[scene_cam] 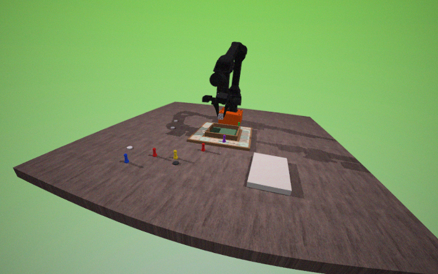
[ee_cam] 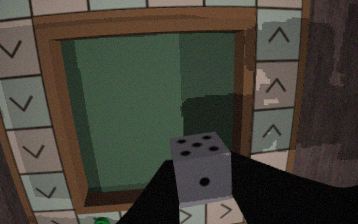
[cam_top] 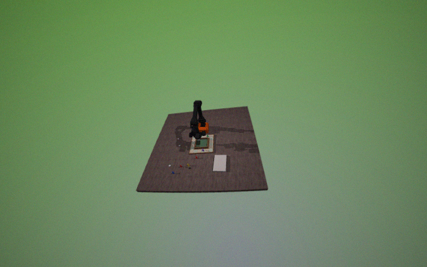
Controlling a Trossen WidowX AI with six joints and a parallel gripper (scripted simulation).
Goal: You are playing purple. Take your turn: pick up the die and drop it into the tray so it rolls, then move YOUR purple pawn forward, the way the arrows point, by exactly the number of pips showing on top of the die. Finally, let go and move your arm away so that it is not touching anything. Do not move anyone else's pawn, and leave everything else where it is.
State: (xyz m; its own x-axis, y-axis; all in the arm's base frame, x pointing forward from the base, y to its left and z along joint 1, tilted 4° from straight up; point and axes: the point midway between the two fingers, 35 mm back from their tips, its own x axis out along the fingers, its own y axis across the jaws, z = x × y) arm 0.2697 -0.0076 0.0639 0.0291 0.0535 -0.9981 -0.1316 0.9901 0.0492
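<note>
Right now my gripper tip is 11 cm short of the purple pawn, 7 cm above it and 5 cm to the right of it. From my gripper tip the other things lie so: green pawn 12 cm behind, 8 cm to the left, 7 cm below; tray 9 cm below, 2 cm to the left; die right at my gripper tip.
</note>
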